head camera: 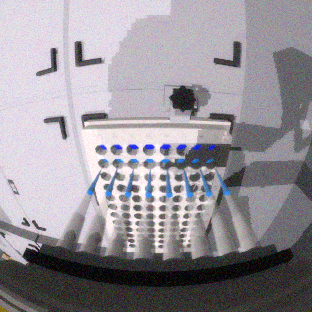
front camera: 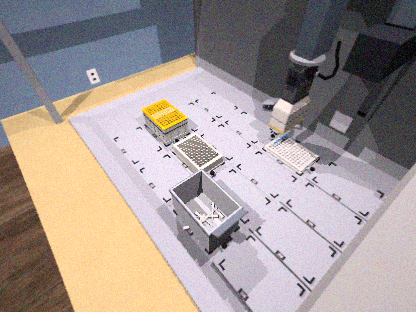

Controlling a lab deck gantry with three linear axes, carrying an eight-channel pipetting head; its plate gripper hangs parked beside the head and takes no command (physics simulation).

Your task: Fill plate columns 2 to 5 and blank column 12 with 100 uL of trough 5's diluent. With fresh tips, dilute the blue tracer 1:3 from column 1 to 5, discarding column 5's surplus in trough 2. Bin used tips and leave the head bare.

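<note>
The pipetting head [front camera: 300, 82] stands low over the end of the white plate [front camera: 295, 154] [head camera: 140, 136] at the back right. Its eight tips [head camera: 149, 185] hold light-blue liquid. In the head camera their narrow ends appear between the plate's second and third columns; their height is hard to judge. Column 1 [head camera: 149, 148] is deep blue, column 2 [head camera: 133, 162] lighter blue. The liquid in further columns cannot be made out. The trough reservoir [front camera: 220, 162] stands mid-deck. The yellow tip rack [front camera: 165, 122] is behind it. My plate gripper hangs beside the head; its fingers cannot be told clearly.
A grey open bin [front camera: 200, 235] with several used tips [front camera: 212, 215] inside stands in front of the reservoir. A dark block [front camera: 377, 55] hangs right of the head. A dark knob [head camera: 183, 98] sits on the deck beyond the plate. Black corner marks outline the deck's slots.
</note>
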